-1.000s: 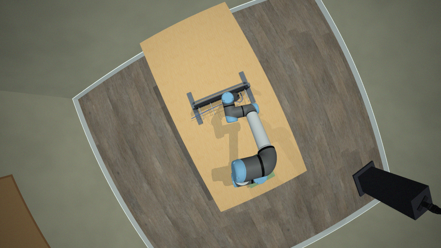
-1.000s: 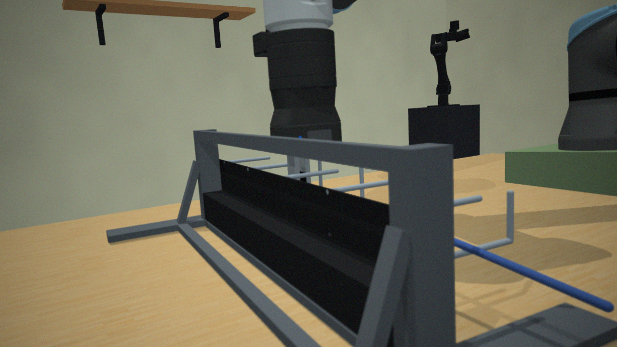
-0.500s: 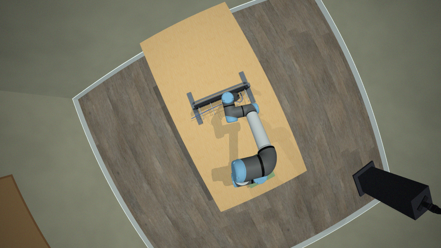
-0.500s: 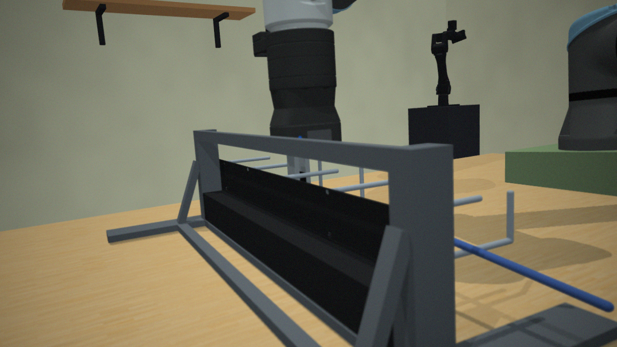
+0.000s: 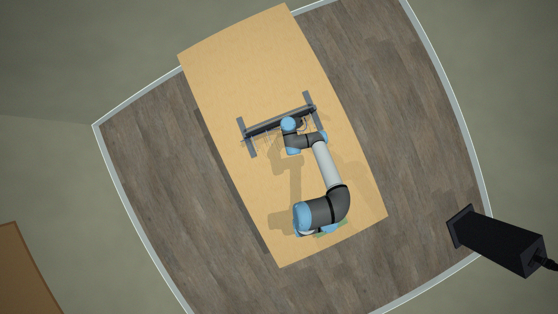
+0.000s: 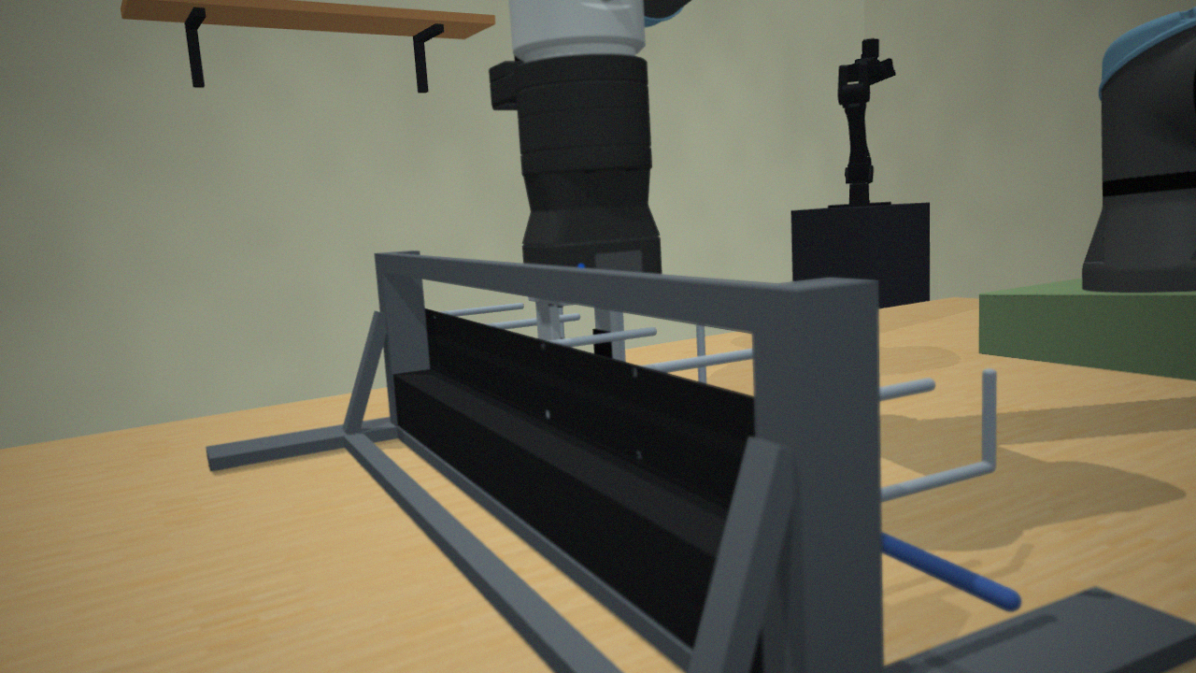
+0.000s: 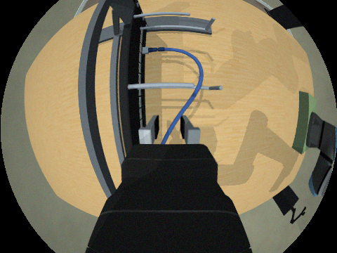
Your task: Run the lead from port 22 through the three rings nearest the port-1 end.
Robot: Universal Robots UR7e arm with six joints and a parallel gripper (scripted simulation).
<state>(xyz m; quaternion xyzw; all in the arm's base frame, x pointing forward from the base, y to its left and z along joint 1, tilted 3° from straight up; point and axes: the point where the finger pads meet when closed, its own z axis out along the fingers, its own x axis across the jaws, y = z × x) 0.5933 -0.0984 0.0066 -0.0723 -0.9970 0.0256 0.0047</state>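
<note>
My gripper is now 7 cm short of the grey rack, 4 cm to the right of it and 1 cm above it.
</note>
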